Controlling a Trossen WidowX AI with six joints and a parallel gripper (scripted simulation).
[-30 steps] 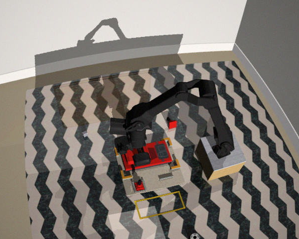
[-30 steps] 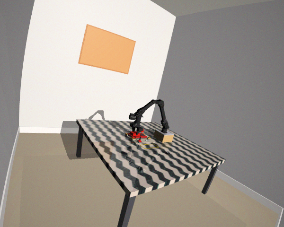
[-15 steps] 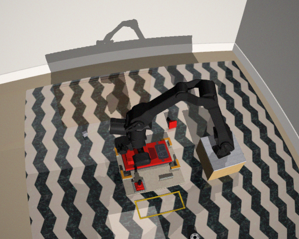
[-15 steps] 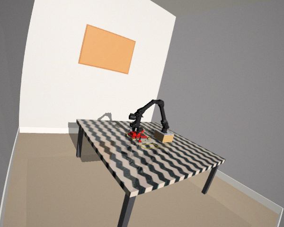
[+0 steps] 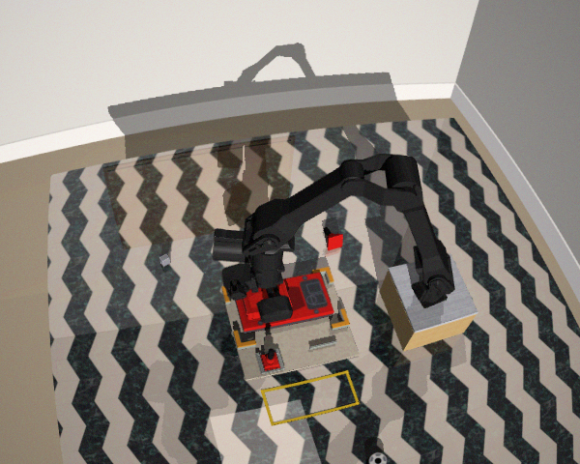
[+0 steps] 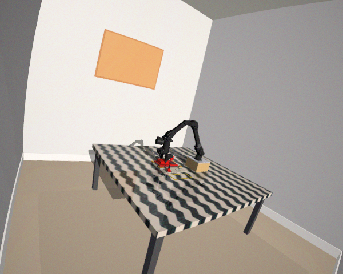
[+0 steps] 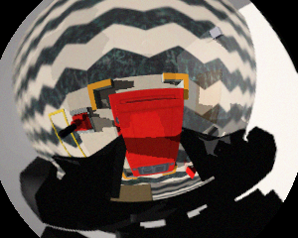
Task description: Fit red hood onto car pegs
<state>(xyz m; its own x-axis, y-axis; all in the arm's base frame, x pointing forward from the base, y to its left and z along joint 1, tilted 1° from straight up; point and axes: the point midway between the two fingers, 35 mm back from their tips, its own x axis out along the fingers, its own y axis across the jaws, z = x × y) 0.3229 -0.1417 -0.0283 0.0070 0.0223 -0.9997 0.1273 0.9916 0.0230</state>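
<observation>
Now: the red hood 10 mm above my gripper tip. Also, from my gripper tip: grey engine block: 10 mm below.
</observation>
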